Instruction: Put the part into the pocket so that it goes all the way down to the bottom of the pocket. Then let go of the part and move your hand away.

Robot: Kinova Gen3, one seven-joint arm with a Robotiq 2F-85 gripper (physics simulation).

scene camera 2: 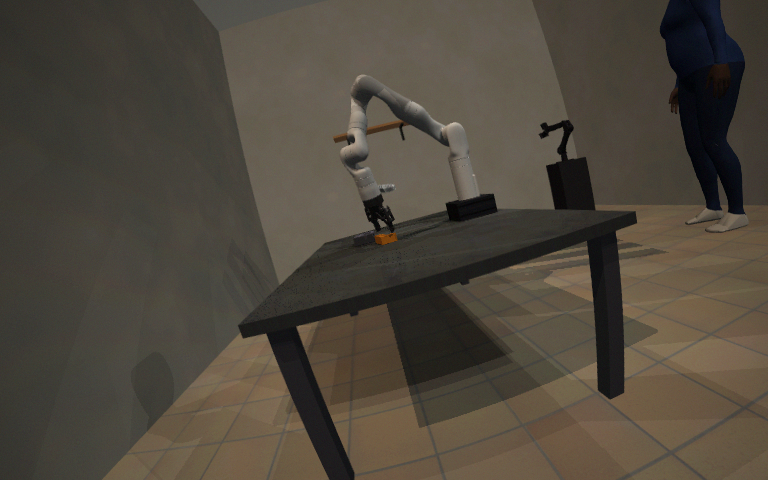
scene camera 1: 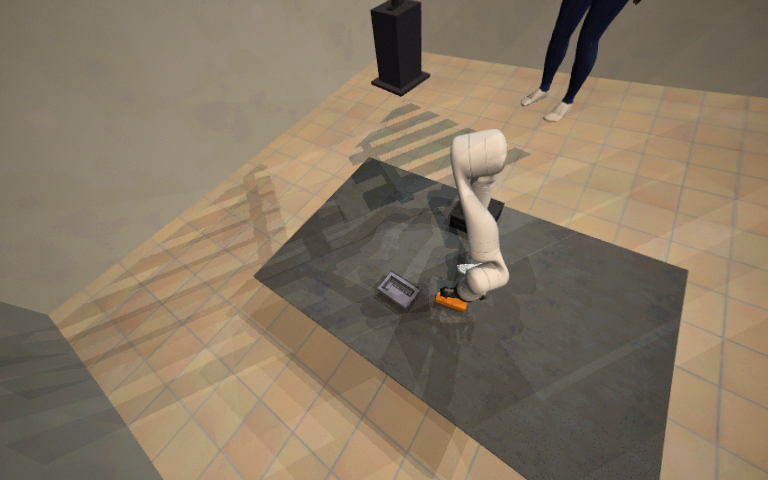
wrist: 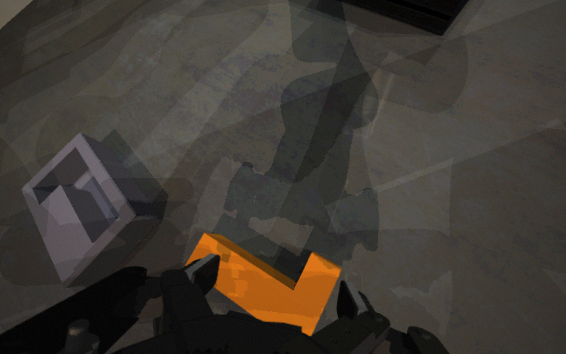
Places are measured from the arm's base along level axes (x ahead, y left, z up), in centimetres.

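Pixels of known places: gripper, fingertip midpoint: (scene camera 2: pixel 385 231) (wrist: pixel 277 281); arm's base at its link origin: (scene camera 2: pixel 468 198).
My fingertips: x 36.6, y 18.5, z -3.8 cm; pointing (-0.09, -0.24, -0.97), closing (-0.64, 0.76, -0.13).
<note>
For each thing: its top centre in the pictures, then the offset to it from my fingertips. Level surfaces: height alone.
- orange L-shaped part at its top centre: (wrist: pixel 258 267) (scene camera 2: pixel 384 234) (scene camera 1: pixel 452 296) dx +0.9, dy -1.7, dz -1.2 cm
- grey-purple block with the pocket, top centre: (wrist: pixel 71 200) (scene camera 1: pixel 398 289) (scene camera 2: pixel 363 234) dx +12.4, dy -18.6, dz -0.5 cm
- table at its surface level: dz -4.2 cm
The orange L-shaped part (scene camera 1: pixel 451 302) (scene camera 2: pixel 385 239) (wrist: pixel 272 292) lies on the dark table. The grey-purple block with the pocket (scene camera 1: pixel 382 293) (scene camera 2: pixel 363 238) (wrist: pixel 60 240) stands on the table beside it, on its left in the wrist view; its pocket is open at the top and holds no part. My gripper (scene camera 2: pixel 385 229) (wrist: pixel 277 281) is open, low over the orange part. In the wrist view one fingertip overlaps the part's long arm and the other is to the right of its short leg. In scene camera 1 the arm partly hides the gripper.
The arm's black base block (scene camera 1: pixel 458 221) (scene camera 2: pixel 471 207) (wrist: pixel 425 12) stands on the table (scene camera 1: pixel 594 316) (scene camera 2: pixel 453 249). Off the table, a dark pedestal (scene camera 1: pixel 397 48) (scene camera 2: pixel 572 183) and a standing person (scene camera 1: pixel 583 50) (scene camera 2: pixel 705 113) show on the floor.
</note>
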